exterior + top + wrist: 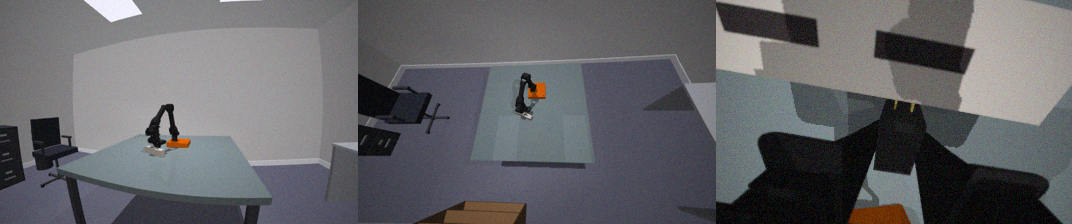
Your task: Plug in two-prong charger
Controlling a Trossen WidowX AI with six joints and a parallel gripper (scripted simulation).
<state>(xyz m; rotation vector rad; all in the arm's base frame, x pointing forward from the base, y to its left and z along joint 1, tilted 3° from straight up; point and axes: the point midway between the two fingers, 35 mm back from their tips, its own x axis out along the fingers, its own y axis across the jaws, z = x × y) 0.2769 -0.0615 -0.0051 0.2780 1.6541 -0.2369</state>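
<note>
Right now the black two-prong charger is 2 cm ahead of my gripper tip, 1 cm to the right of it and 1 cm above it.
</note>
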